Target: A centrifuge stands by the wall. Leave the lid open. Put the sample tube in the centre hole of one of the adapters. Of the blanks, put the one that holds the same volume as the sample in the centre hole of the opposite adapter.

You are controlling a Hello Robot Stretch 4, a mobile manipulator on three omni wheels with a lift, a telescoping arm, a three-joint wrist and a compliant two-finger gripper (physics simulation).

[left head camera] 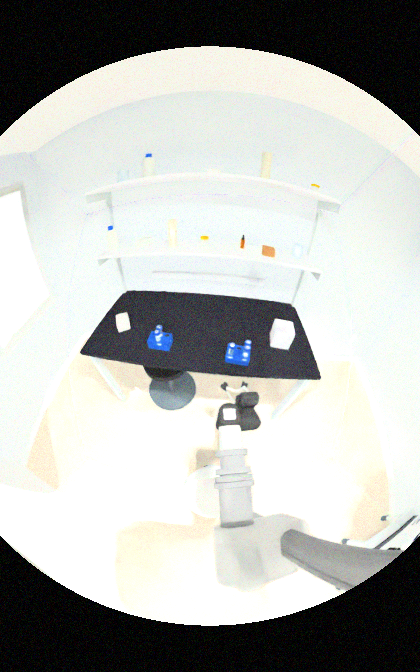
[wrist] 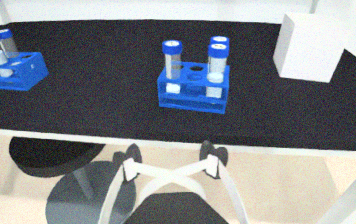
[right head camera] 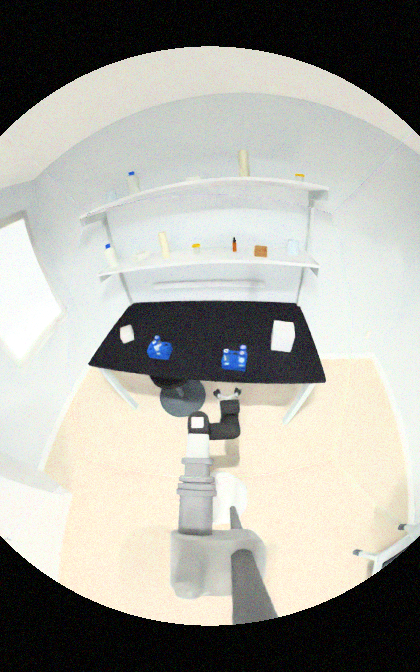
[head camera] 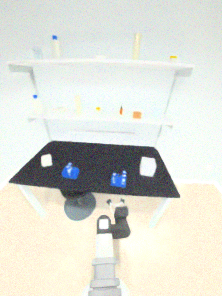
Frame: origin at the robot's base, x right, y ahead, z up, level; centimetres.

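Seen in the pictures: gripper, fingertip midpoint: point(wrist: 170, 154) point(head camera: 115, 200).
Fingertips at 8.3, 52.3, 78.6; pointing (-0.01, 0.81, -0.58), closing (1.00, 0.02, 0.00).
A point is followed by its place in that frame, as x, y, z.
The right blue rack point(head camera: 118, 181) {12.5, 68.2, 79.6} point(left head camera: 238, 356) point(right head camera: 234, 361) point(wrist: 193, 105) {12.9, 68.6, 74.0} stands near the front of the black table. In the wrist view it holds a blue-capped tube point(wrist: 172, 48) {9.0, 69.2, 85.3} at its left, and a front tube point(wrist: 218, 51) {16.3, 67.4, 85.4} and a back tube point(wrist: 220, 39) {17.7, 72.5, 85.6} at its right. The left blue rack point(head camera: 71, 173) {-28.6, 78.3, 79.5} point(left head camera: 160, 343) point(right head camera: 160, 352) point(wrist: 36, 73) {-24.6, 81.8, 75.6} also holds tubes, one point(wrist: 6, 35) {-29.2, 83.4, 84.8} upright. Which is the sample and the exact volumes cannot be told. My gripper point(head camera: 116, 201) {8.3, 52.3, 78.6} point(left head camera: 234, 385) point(right head camera: 227, 392) point(wrist: 170, 154) {8.3, 52.3, 78.6} is open and empty, off the table's front edge. No centrifuge or adapters are recognisable.
A white box point(head camera: 148, 167) {41.3, 79.1, 84.2} point(left head camera: 282, 334) point(right head camera: 283, 336) point(wrist: 310, 47) {40.5, 79.3, 81.7} stands at the table's right. A small pale block point(head camera: 46, 160) {-59.0, 96.9, 79.3} point(left head camera: 122, 322) point(right head camera: 127, 333) is at its left. A stool point(left head camera: 172, 391) point(right head camera: 183, 398) point(wrist: 55, 155) {-30.7, 81.7, 45.6} stands partly under the table. Shelves with bottles hang above.
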